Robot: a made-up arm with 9 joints. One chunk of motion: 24 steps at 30 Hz.
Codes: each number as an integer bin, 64 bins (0 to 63) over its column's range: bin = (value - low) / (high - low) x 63, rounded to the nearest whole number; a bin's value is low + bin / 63 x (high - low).
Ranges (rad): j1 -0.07..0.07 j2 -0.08..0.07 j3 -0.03..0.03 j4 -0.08..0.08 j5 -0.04..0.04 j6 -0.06..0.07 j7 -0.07..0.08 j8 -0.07..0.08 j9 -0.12..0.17
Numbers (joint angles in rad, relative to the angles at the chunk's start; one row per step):
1: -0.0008 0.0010 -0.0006 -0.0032 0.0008 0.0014 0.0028 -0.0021 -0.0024
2: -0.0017 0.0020 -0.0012 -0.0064 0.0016 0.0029 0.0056 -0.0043 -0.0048
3: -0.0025 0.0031 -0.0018 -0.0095 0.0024 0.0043 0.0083 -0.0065 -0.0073
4: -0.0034 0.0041 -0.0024 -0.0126 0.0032 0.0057 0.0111 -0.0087 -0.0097
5: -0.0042 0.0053 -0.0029 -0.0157 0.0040 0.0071 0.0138 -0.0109 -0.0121
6: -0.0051 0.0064 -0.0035 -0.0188 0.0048 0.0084 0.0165 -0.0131 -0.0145
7: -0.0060 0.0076 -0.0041 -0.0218 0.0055 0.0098 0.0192 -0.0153 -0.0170
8: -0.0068 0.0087 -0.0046 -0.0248 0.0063 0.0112 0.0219 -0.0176 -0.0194
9: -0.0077 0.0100 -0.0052 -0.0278 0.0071 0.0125 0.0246 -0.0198 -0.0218
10: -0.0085 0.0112 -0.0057 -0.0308 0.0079 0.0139 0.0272 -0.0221 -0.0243
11: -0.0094 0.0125 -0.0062 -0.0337 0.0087 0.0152 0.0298 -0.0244 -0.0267
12: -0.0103 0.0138 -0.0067 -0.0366 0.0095 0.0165 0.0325 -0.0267 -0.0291
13: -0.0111 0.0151 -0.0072 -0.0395 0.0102 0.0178 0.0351 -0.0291 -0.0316
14: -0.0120 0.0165 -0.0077 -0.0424 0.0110 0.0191 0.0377 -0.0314 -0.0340
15: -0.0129 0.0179 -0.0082 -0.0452 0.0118 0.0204 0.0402 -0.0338 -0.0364
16: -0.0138 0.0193 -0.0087 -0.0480 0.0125 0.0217 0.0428 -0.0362 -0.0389
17: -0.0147 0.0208 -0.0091 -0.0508 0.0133 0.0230 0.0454 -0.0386 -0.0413
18: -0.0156 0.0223 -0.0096 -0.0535 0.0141 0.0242 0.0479 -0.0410 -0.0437
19: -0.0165 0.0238 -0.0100 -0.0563 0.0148 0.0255 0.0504 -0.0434 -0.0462
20: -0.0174 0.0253 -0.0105 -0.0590 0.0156 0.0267 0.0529 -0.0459 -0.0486
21: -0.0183 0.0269 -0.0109 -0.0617 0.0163 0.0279 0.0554 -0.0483 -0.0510
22: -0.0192 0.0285 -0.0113 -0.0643 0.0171 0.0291 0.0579 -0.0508 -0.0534
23: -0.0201 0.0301 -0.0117 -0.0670 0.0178 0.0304 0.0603 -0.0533 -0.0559
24: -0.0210 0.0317 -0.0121 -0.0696 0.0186 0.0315 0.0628 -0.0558 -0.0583
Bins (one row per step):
1: 31 34 31 30 32 30 31 29 26
2: 31 34 30 29 33 30 32 28 25
3: 30 35 30 28 33 31 33 27 24
4: 30 35 29 27 34 32 34 26 24
5: 30 36 28 25 35 33 35 25 23
6: 29 36 28 24 35 33 36 24 23
7: 29 37 27 23 36 34 37 23 22
8: 28 37 27 22 36 35 39 22 22
9: 28 38 26 21 37 35 40 21 21
10: 28 38 26 19 38 36 41 20 21
11: 27 39 25 18 38 36 42 19 20
12: 27 39 24 17 39 37 43 18 20
13: 27 40 24 16 40 38 44 17 19
14: 26 41 23 15 40 38 45 16 19
15: 26 41 23 14 41 39 46 15 18
16: 25 42 22 13 41 40 47 14 18
17: 25 42 22 11 42 40 48 13 17
18: 24 43 21 10 43 41 50 12 17
19: 24 44 21 9 43 41 51 11 16
20: 24 44 20 8 44 42 52 10 16
21: 23 45 20 7 44 43 53 9 15
22: 23 46 20 6 45 43 54 8 14
23: 22 46 19 5 46 44 55 7 14
24: 22 47 19 4 46 44 56 6 13

